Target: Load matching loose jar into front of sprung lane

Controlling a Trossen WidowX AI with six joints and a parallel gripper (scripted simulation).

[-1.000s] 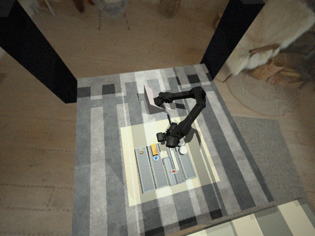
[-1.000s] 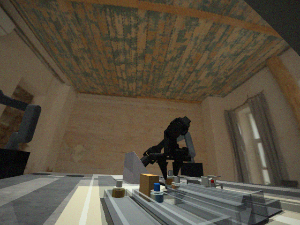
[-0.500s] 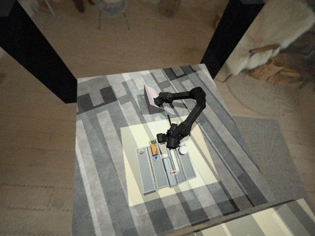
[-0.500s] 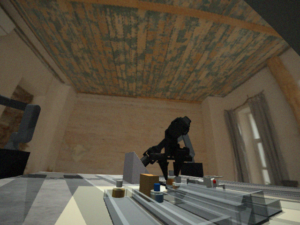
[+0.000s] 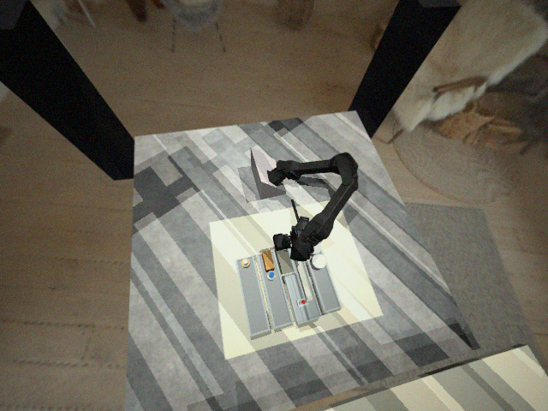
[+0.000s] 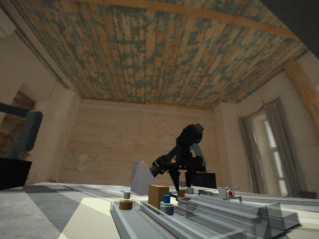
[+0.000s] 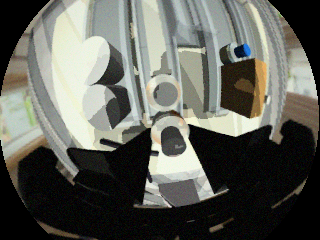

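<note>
My gripper tip is 12 cm to the left of the brown box, 6 cm short of it and 1 cm above it. Also, from my gripper tip: blue-capped jar (12 cm to the right, 11 cm ahead, 2 cm below); then red mark (23 cm ahead, 2 cm to the right, 2 cm above); then sprung lane (18 cm ahead, 3 cm below, 1 cm to the right).
</note>
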